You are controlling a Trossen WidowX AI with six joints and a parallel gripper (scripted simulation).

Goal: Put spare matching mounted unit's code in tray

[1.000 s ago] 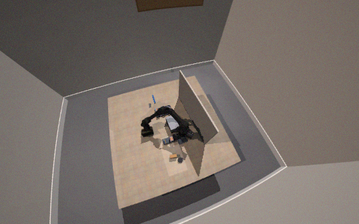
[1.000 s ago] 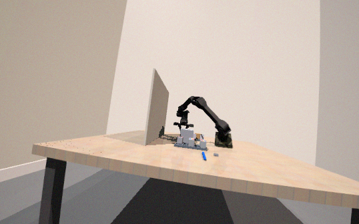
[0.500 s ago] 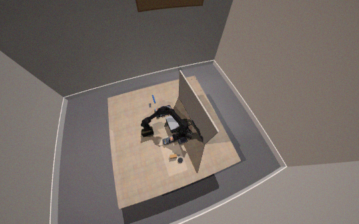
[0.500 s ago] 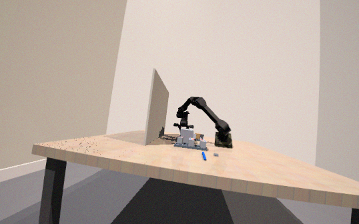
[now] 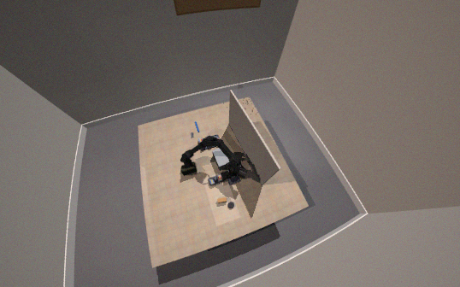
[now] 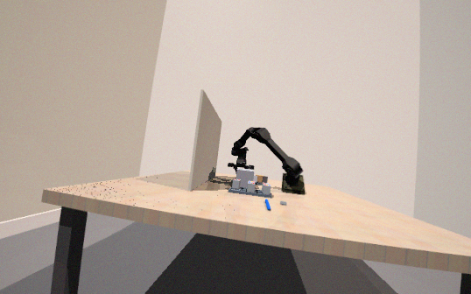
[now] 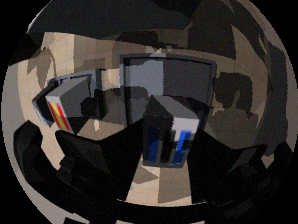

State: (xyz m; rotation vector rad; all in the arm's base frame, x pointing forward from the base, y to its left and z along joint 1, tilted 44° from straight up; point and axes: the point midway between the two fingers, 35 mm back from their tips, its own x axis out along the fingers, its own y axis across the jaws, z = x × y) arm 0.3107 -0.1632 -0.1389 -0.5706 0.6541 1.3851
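The dark tray lies 20 mm below my gripper tip. Also, from my gripper tip: holder 140 mm behind, 30 mm to the left, 20 mm below; tall upright board 210 mm ahead, 200 mm above, 180 mm to the left; grey mounted unit 180 mm to the left, 30 mm behind, 30 mm above.
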